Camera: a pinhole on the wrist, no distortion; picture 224 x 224 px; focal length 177.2 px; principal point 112.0 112.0 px. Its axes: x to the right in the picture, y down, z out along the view. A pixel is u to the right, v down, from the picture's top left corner.
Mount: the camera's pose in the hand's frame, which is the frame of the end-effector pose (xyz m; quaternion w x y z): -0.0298 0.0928 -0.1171 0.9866 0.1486 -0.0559 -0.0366
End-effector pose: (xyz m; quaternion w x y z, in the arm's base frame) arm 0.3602 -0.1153 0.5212 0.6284 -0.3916 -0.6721 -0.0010
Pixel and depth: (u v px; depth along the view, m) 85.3 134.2 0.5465
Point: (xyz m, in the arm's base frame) -0.0021 0.0028 0.2836
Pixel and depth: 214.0 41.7 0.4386
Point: 0.0279 -0.0521 0.7062
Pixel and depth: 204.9 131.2 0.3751
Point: 0.1464 0.0862 0.5646
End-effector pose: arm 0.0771 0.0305 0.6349 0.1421 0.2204 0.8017 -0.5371
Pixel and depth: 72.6 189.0 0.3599
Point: 0.2723 -0.1943 0.4854
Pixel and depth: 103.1 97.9 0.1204
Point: 0.1461 0.0421 0.6215
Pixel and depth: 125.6 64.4 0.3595
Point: 0.0662 -0.1974 0.6673
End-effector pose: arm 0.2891 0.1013 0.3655 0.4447 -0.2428 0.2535 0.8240
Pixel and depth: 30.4 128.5 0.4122
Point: 0.3486 0.0955 0.7383
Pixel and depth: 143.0 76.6 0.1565
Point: 0.2830 0.0956 0.4020
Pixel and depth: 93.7 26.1 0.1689
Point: 0.3490 0.0837 0.4170
